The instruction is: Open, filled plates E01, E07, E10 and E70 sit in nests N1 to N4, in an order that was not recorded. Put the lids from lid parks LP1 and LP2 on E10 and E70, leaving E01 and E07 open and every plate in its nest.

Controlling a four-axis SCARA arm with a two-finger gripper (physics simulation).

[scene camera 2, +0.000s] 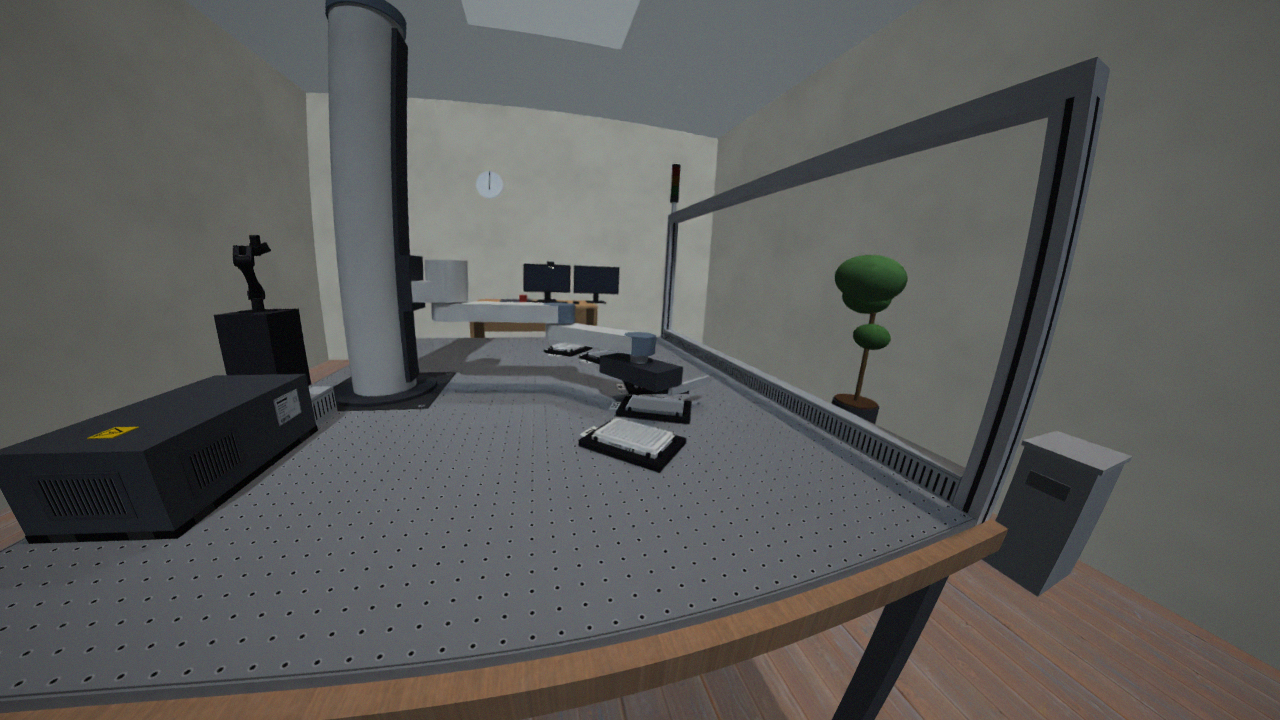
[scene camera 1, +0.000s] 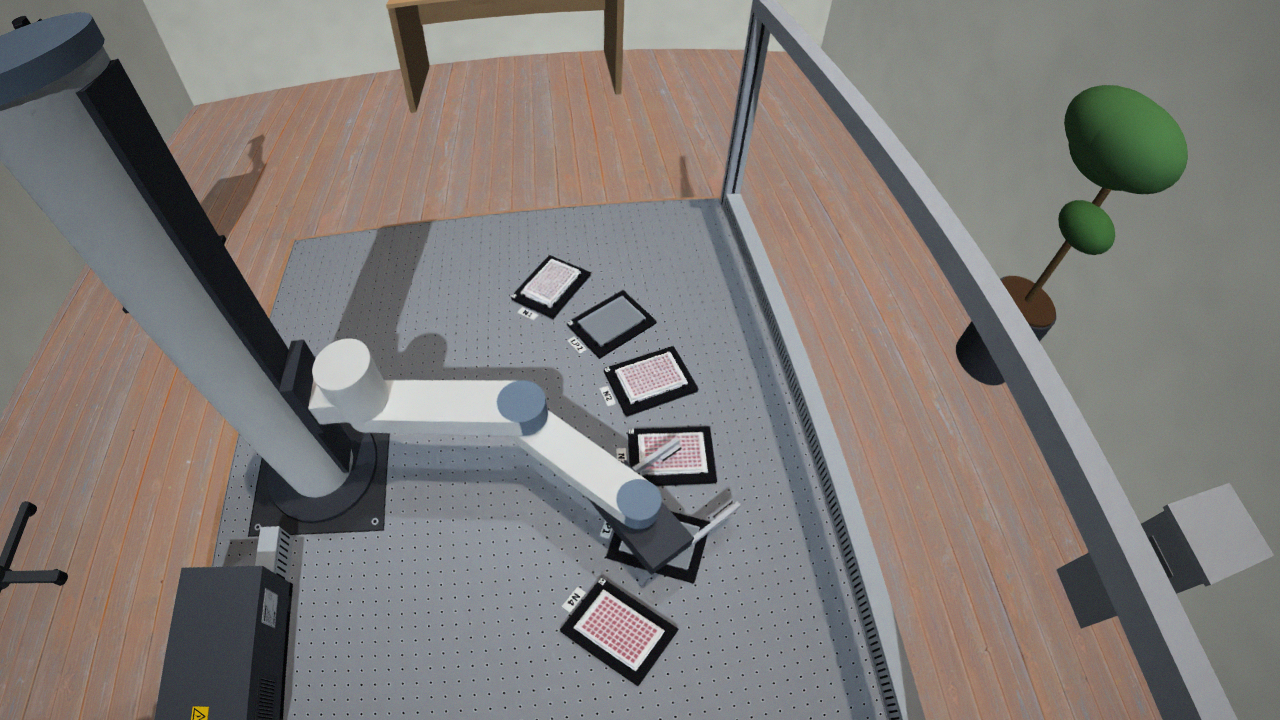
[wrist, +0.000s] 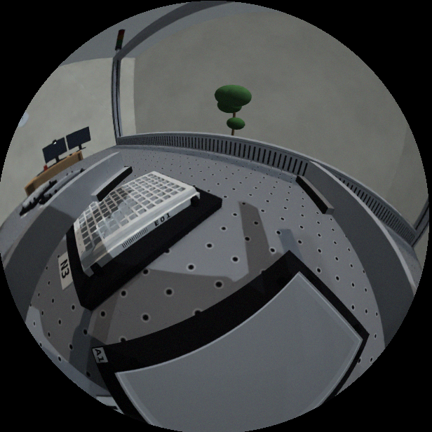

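Seen in the pictures: gripper, fingertip midpoint: [scene camera 1: 707, 472]; arm's base, origin of the base link: [scene camera 2: 387, 393] [scene camera 1: 323, 468].
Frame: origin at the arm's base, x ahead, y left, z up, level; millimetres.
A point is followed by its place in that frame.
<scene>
My gripper [scene camera 1: 687, 488] @[y -123, x 763, z 76 mm] [wrist: 213, 157] is open and empty, low over the side of LP1 towards N3. The grey lid [scene camera 1: 687, 557] @[y -263, x 705, z 30 mm] [scene camera 2: 657, 405] @[y -233, x 662, z 31 mm] [wrist: 255, 360] lies in the black park LP1 [wrist: 220, 316], partly hidden by the gripper body in scene camera 1. The plate marked E01 [scene camera 1: 687, 452] @[y -59, x 743, z 39 mm] [wrist: 140, 197] sits in nest N3 [wrist: 165, 241], its wells open. The second lid [scene camera 1: 611, 319] @[y 293, x 642, z 31 mm] lies in LP2. Open plates sit in N2 (plate [scene camera 1: 650, 376] @[y 126, x 702, z 36 mm]) and N4 (plate [scene camera 1: 619, 628] @[y -376, x 568, z 39 mm] [scene camera 2: 631, 436] @[y -386, x 561, z 36 mm]). The N1 plate [scene camera 1: 550, 282] @[y 422, x 513, z 33 mm] looks paler. The names on these three are unreadable.
The arm's column [scene camera 1: 170, 250] @[y -42, x 62, z 644 mm] [scene camera 2: 366, 197] @[y -71, x 25, z 472 mm] stands at the left. A dark control box [scene camera 1: 223, 640] @[y -379, x -93, z 128 mm] [scene camera 2: 161, 447] @[y -530, x -35, z 122 mm] sits on the table near it. A framed guard [scene camera 1: 930, 228] @[y -77, x 1004, z 604 mm] [scene camera 2: 877, 143] @[y -421, x 1004, z 601 mm] runs along the right edge, with a slotted rail [wrist: 215, 144] at its base.
</scene>
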